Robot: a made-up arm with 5 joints.
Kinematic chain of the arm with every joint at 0, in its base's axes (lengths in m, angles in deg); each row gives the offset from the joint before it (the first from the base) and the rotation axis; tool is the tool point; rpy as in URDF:
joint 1: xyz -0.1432 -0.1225 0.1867 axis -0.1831 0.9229 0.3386
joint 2: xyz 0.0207 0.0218 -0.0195 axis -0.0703 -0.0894 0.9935
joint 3: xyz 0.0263 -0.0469 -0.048 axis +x
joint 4: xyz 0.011 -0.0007 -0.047 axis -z
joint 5: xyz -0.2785 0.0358 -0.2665 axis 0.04 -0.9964 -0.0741
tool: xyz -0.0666 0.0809 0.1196 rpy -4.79 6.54 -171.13
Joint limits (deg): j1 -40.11..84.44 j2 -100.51..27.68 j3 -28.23..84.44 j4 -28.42..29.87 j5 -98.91..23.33
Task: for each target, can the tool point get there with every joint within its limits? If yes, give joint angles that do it. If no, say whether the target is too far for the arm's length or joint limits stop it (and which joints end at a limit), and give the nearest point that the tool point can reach.
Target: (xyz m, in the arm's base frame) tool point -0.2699 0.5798 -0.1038
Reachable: no: too far | nearest point -0.2235 0.3242 -0.0084 | short by 0.277 m
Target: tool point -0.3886 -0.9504 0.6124
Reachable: no: too far | nearest point -0.2719 -0.5149 0.3822 | short by 0.506 m
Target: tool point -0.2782 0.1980 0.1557
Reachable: yes | joints 2.51 -37.10 71.66 -7.80 -10.73
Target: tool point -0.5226 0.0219 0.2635
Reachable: yes | joints 60.44 -28.86 22.64 -6.31 6.30
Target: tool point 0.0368 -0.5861 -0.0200
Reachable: no: joint limits stop it (at a limit: joint 1, joint 2, joint 3, joint 4, joint 5) | nearest point -0.0210 -0.2741 -0.1251 | short by 0.334 m
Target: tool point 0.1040 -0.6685 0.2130
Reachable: no: joint limits stop it (at a limit: joint 1, joint 2, joint 3, joint 4, joint 5) | nearest point -0.1964 -0.5653 0.2820 | short by 0.325 m
